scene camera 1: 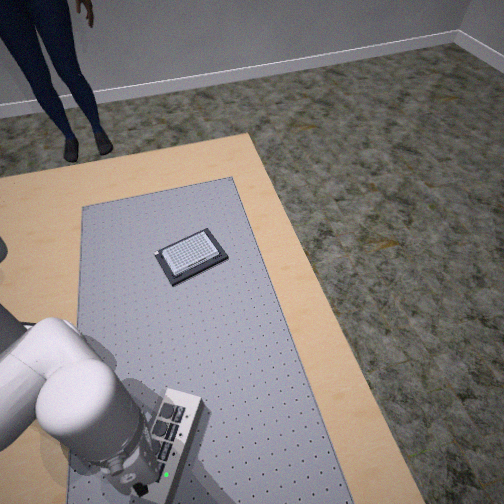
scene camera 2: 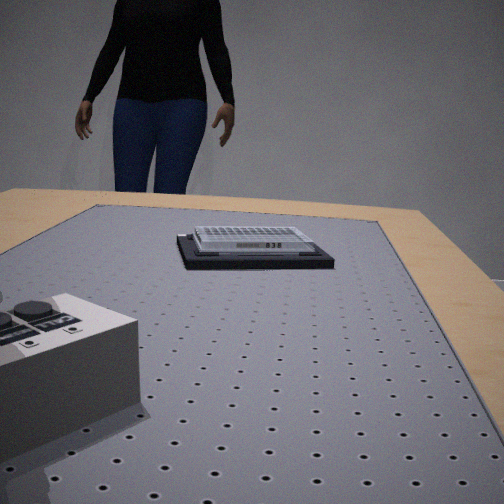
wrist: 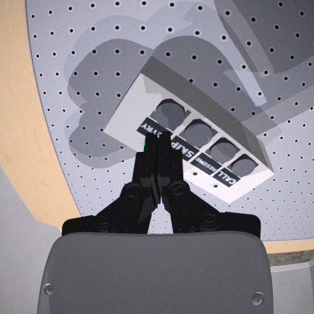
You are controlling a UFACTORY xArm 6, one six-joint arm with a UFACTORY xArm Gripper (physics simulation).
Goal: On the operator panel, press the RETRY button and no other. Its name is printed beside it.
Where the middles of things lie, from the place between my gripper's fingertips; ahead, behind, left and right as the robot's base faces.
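Labels:
The clear well plate (scene camera 2: pixel 227 240) is 13 cm ahead of my hand, 47 cm to the left of it and 7 cm below it. There's a dark tray-like base (scene camera 2: pixel 186 247) too, and that's 13 cm ahead of my hand, 47 cm to the left of it and 8 cm below it. And the operator panel (scene camera 2: pixel 80 365) is 3 cm ahead of my hand, 3 cm to the left of it and 6 cm below it. Going by their middles, that panel is the nearest to my hand of the things named here.

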